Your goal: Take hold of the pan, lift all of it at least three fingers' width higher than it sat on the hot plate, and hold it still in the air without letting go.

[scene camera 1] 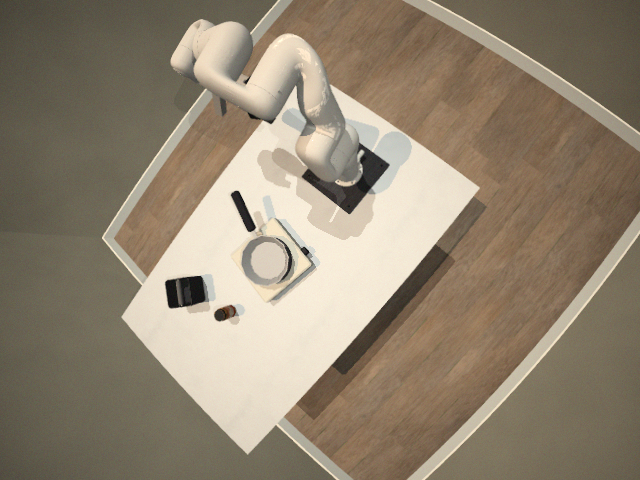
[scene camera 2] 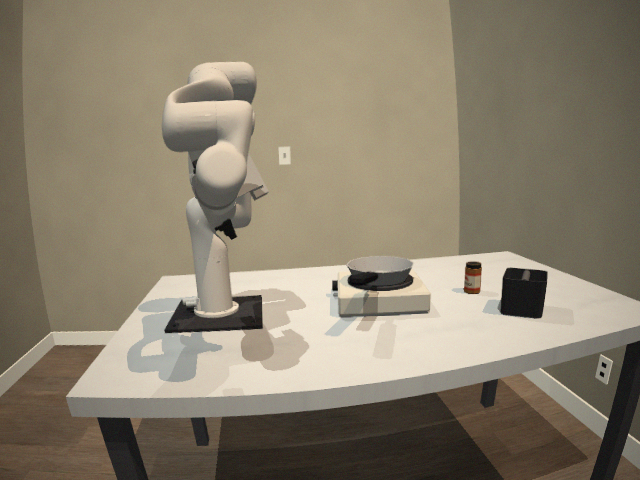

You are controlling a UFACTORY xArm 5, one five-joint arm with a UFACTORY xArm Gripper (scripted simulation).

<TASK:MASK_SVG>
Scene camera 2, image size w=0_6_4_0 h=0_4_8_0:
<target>my gripper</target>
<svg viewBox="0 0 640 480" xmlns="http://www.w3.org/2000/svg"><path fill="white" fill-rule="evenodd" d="M198 202L211 227L215 228L216 231L223 231L231 240L237 237L231 222L236 212L236 200L221 210L207 209ZM194 175L192 178L191 187L196 196ZM198 159L192 162L194 167L194 174L196 172L196 164Z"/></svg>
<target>grey pan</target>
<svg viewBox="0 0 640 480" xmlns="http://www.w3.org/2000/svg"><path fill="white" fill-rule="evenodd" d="M346 264L352 274L349 278L351 285L362 286L366 283L366 285L388 286L404 282L414 262L406 258L394 256L371 256L350 260Z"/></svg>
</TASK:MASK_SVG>
